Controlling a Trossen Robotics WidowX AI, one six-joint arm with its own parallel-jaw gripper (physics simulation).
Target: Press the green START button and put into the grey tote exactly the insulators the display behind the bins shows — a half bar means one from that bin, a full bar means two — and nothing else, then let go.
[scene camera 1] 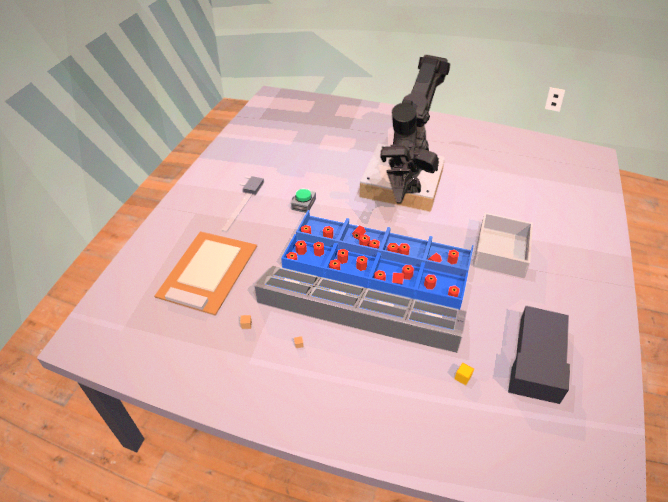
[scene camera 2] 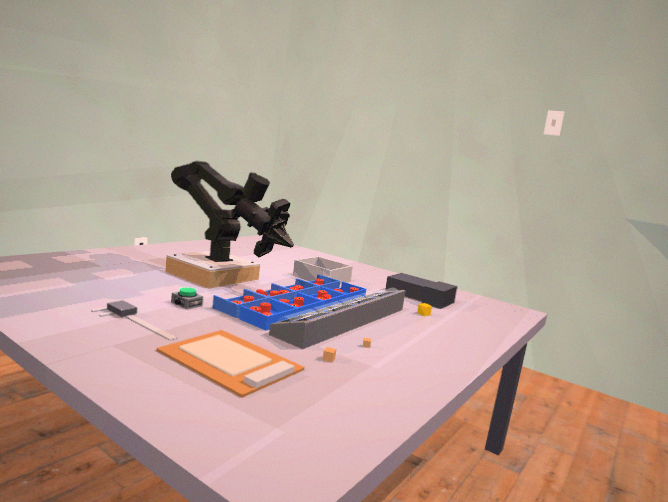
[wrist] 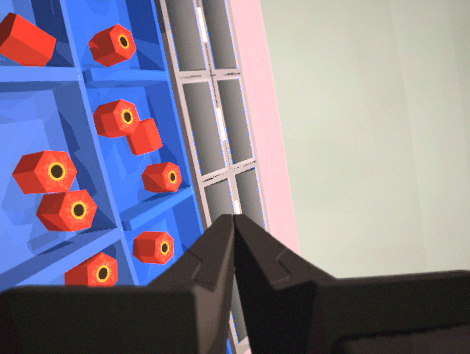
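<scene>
The green START button (scene camera 1: 303, 194) (scene camera 2: 187, 292) sits on a dark base left of the arm; it does not show in the wrist view. Red insulators (scene camera 1: 361, 262) (scene camera 2: 298, 301) (wrist: 40, 172) stand or lie in the compartments of the blue bins (scene camera 1: 324, 271) (scene camera 2: 253, 318) (wrist: 30, 75). The long grey display (scene camera 1: 356, 320) (scene camera 2: 353, 322) (wrist: 191, 75) has four windows with short white strokes; I cannot tell half from full bars. The grey tote (scene camera 1: 501, 263) (scene camera 2: 310, 270) shows no insulator inside in scene camera 1. My gripper (scene camera 1: 399, 200) (scene camera 2: 292, 246) (wrist: 232, 225) is shut and empty, raised on the arm's side of the bins.
A black stepped block (scene camera 1: 542, 348) (scene camera 2: 421, 289) and a yellow cube (scene camera 1: 463, 373) (scene camera 2: 424, 309) lie beyond the display's right end. Two small orange cubes lie in front of it. An orange board (scene camera 1: 243, 259) (scene camera 2: 172, 350) and a grey plug-like piece (scene camera 1: 253, 185) (scene camera 2: 122, 308) lie left.
</scene>
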